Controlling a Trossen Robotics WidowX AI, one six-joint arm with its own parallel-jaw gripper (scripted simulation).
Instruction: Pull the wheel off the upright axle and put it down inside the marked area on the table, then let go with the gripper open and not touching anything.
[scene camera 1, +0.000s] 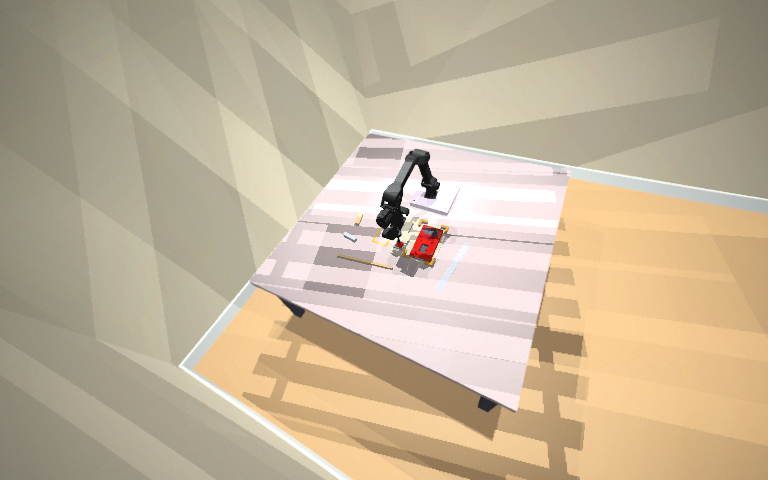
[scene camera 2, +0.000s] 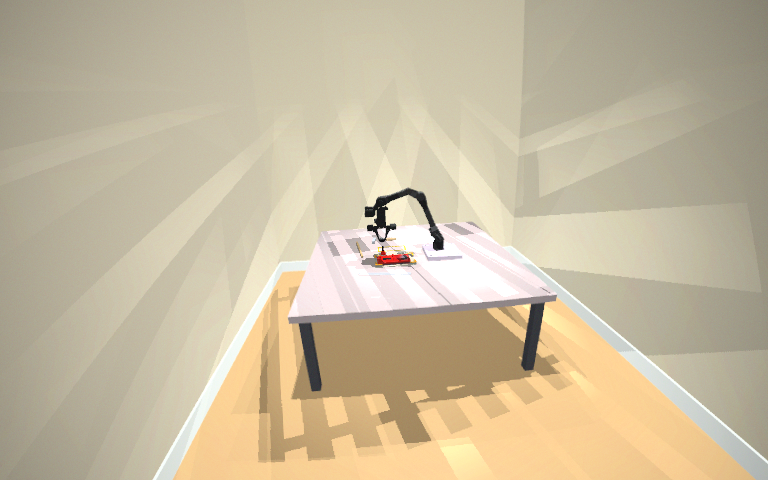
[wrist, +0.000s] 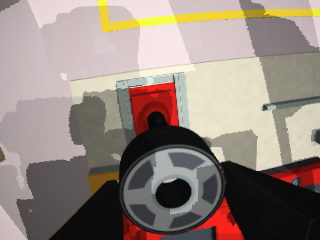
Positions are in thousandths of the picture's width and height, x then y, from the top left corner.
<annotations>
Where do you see a wheel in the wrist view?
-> At 530, 631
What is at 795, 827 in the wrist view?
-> The gripper.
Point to a red block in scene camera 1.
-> At 555, 507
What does the gripper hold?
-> A wheel.
</annotations>
